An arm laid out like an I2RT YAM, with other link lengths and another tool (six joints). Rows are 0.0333 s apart.
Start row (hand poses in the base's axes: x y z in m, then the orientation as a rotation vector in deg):
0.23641 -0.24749 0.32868 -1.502 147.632 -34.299
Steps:
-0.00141 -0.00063 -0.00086 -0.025 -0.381 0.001
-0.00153 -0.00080 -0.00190 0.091 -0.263 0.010
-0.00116 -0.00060 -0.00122 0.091 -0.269 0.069
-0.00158 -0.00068 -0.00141 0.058 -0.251 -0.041
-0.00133 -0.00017 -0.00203 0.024 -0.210 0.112
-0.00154 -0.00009 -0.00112 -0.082 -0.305 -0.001
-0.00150 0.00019 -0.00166 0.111 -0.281 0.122
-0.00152 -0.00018 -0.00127 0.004 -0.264 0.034
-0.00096 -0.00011 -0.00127 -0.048 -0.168 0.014
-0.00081 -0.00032 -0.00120 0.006 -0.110 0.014
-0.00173 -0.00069 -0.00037 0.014 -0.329 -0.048
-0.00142 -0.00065 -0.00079 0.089 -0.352 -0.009
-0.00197 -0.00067 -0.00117 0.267 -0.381 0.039
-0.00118 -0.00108 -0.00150 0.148 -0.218 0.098
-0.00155 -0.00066 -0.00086 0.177 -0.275 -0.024
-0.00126 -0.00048 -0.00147 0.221 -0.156 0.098
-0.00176 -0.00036 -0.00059 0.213 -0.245 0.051
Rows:
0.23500 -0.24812 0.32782 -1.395 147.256 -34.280
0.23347 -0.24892 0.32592 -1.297 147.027 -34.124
0.23231 -0.24952 0.32470 -1.273 146.783 -33.945
0.23073 -0.25020 0.32329 -1.125 146.564 -33.853
0.22940 -0.25037 0.32126 -1.197 146.351 -33.752
0.22786 -0.25046 0.32014 -1.133 146.032 -33.817
0.22636 -0.25027 0.31848 -1.165 145.774 -33.591
0.22484 -0.25045 0.31721 -1.128 145.515 -33.538
0.22388 -0.25056 0.31594 -1.113 145.337 -33.572
0.22307 -0.25088 0.31474 -1.096 145.230 -33.545
0.22134 -0.25157 0.31437 -0.933 144.923 -33.503
0.21992 -0.25222 0.31358 -0.785 144.609 -33.348
0.21795 -0.25289 0.31241 -0.624 144.311 -32.946
0.21677 -0.25397 0.31091 -0.629 144.128 -32.692
0.21522 -0.25463 0.31005 -0.454 143.915 -32.443
0.21396 -0.25511 0.30858 -0.450 143.812 -32.106
0.21220 -0.25547 0.30799 -0.365 143.626 -31.787

